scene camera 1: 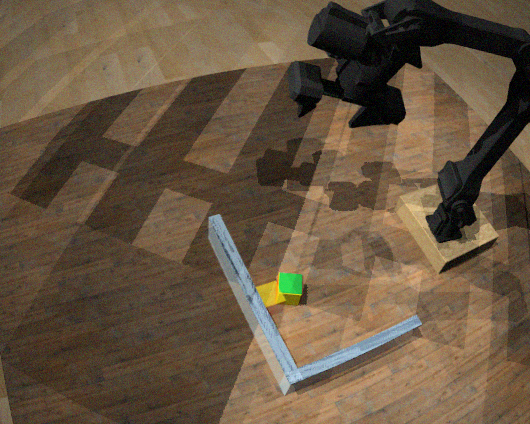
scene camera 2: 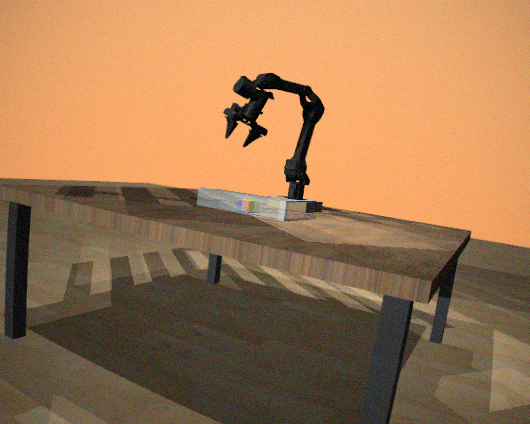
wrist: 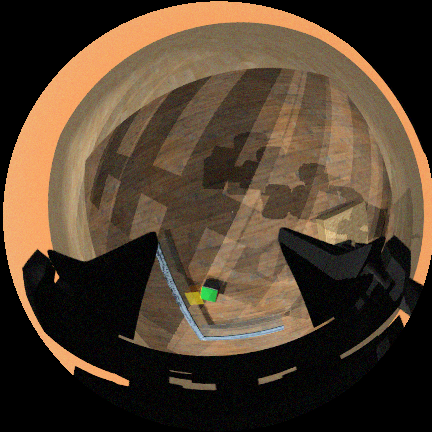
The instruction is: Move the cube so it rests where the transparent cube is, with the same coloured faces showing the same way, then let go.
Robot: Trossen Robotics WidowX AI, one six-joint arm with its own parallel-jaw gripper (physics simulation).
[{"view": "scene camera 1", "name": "my gripper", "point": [324,120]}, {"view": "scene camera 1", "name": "L-shaped rail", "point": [290,378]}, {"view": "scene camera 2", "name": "my gripper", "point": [234,143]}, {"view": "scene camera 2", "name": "L-shaped rail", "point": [283,210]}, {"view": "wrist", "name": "my gripper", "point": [218,236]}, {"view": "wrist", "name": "L-shaped rail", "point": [166,255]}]
